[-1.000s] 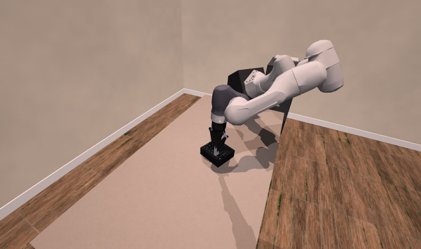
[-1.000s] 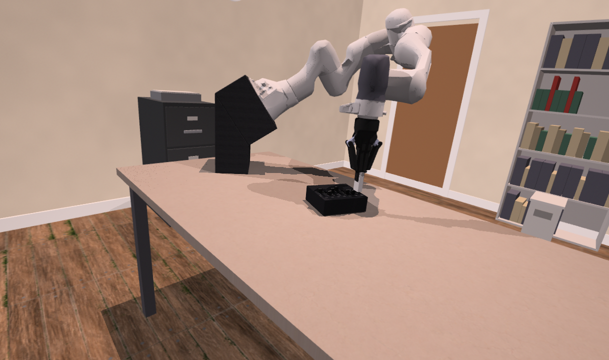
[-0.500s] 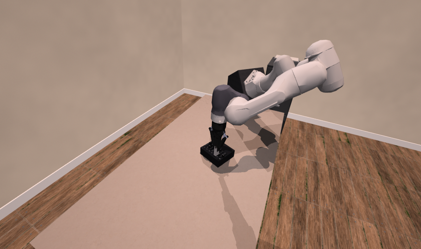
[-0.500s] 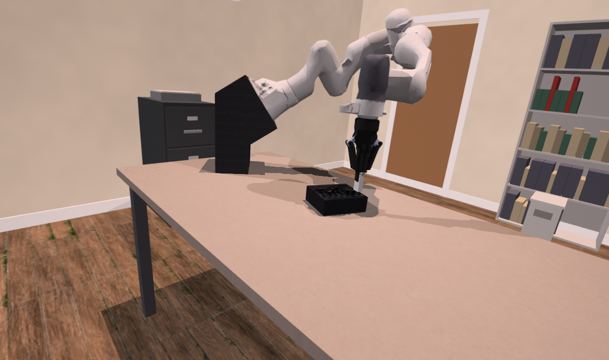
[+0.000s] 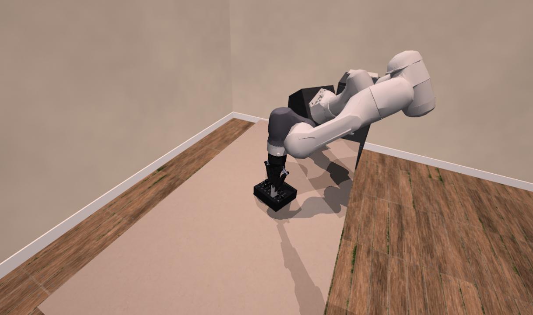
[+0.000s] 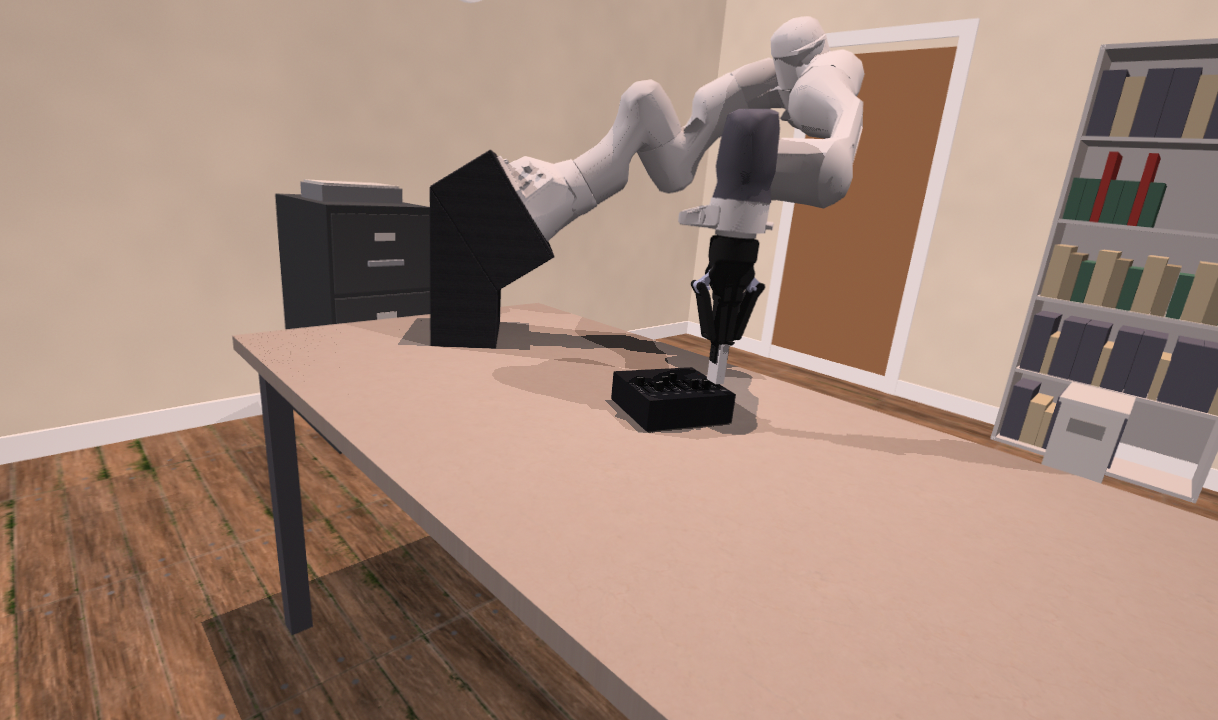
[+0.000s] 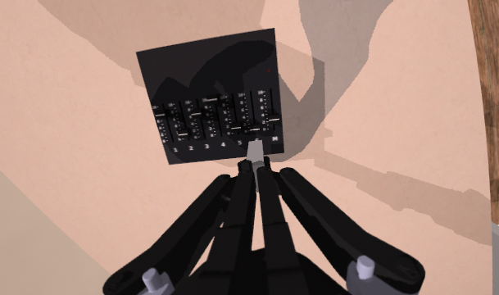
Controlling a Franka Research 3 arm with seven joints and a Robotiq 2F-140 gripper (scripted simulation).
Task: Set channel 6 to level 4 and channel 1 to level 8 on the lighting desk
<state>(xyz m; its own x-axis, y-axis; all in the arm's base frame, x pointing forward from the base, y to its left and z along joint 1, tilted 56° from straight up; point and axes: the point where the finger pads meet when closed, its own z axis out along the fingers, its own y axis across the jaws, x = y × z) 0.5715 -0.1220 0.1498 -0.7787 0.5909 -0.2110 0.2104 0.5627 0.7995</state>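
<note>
Right now the channel 6 fader cap is 40 mm below my hand, 20 mm behind it and 10 mm to the left of it. Round my hand: channel 1 fader cap: 90 mm to the right, 80 mm behind, 40 mm below.
</note>
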